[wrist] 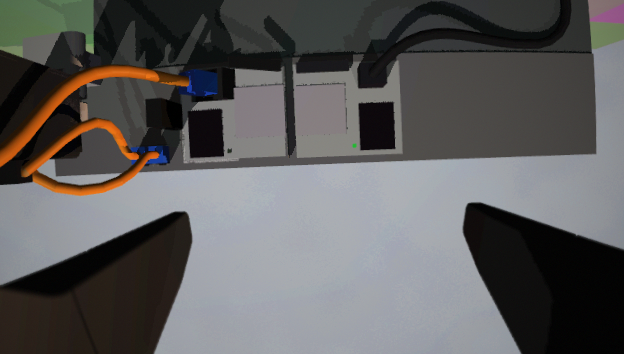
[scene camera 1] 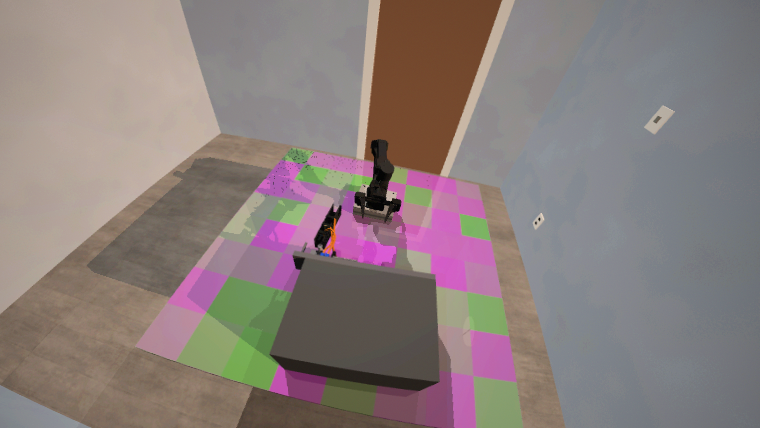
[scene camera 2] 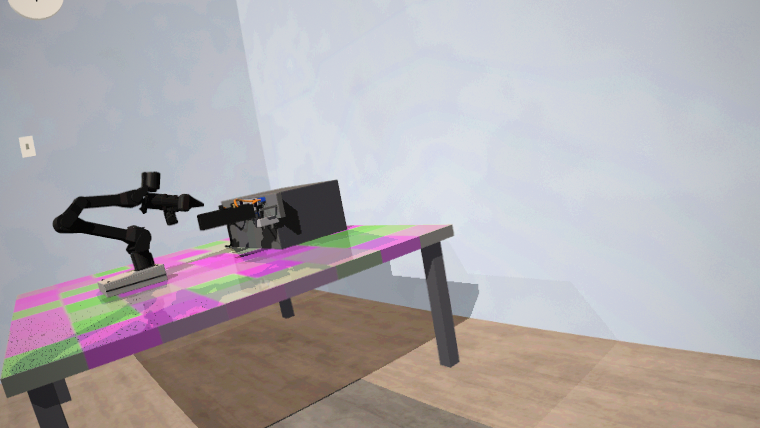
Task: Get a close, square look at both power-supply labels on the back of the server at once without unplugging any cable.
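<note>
The dark grey server stands on the table, its back toward the arm. In the wrist view the left label and right label are pale pinkish squares, side by side above centre, small and slightly tilted. Both show whole; no cable crosses them, and no print is readable. A black cable is plugged in above the right supply's dark grille. A blue connector partly hides the left supply's upper corner. My gripper is open and empty, back from the server.
A black cable arm sticks out from the server's back at the wrist view's left. Orange cables loop beside it. A green light shows on the right supply. The checkered table bears everything.
</note>
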